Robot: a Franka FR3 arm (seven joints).
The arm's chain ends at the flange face. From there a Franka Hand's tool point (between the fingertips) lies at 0.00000 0.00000 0.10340 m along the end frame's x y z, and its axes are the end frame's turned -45 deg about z.
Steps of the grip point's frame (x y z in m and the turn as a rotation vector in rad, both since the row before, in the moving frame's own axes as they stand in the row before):
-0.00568 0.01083 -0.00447 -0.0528 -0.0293 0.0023
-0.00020 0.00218 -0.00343 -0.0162 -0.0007 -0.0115
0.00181 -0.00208 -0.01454 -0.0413 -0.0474 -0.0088
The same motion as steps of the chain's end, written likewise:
0.00193 0.00567 -0.00428 -0.0581 0.0166 0.0023
0.00026 0.00045 -0.00342 -0.0120 0.0110 -0.0115
0.00023 -0.00923 -0.01434 -0.0627 -0.0043 -0.0088

